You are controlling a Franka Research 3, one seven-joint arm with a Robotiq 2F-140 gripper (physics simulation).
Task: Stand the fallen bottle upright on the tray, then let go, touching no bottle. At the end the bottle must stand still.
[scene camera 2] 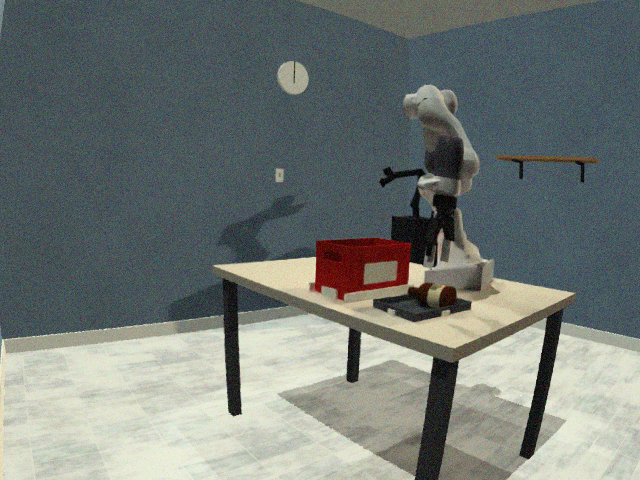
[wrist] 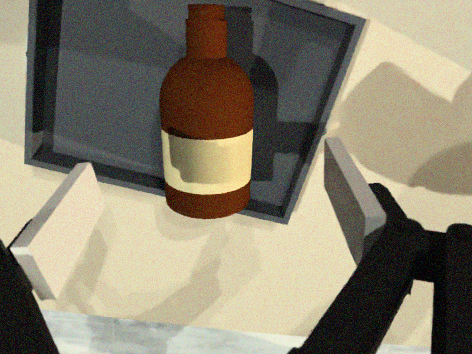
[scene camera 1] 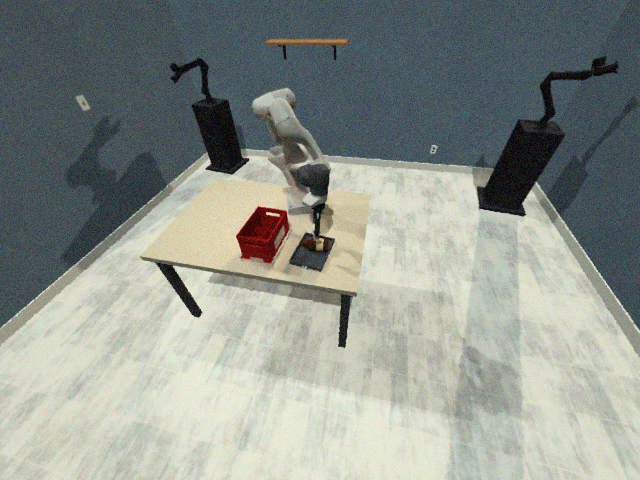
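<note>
The brown bottle [scene camera 1: 320,244] [scene camera 2: 435,295] [wrist: 207,105] with a cream label lies on its side on the dark grey tray [scene camera 1: 308,259] [scene camera 2: 405,307] [wrist: 110,105]. Its neck points toward the red crate's side, and in the wrist view its base reaches over the tray's near rim. My gripper [scene camera 1: 316,236] [scene camera 2: 439,258] [wrist: 208,173] is open and empty, above the bottle and pointing down. In the wrist view the two pads stand wide apart, one on each side of the bottle's label end, with a gap to the bottle on both sides.
A red crate [scene camera 1: 254,250] [scene camera 2: 338,269] stands on the table [scene camera 1: 201,232] [scene camera 2: 268,276] beside the tray, on the side the bottle's neck points to. The arm's base stands behind the tray. Two black pedestals with small black arms [scene camera 1: 522,165] [scene camera 1: 217,134] stand on the floor away from the table.
</note>
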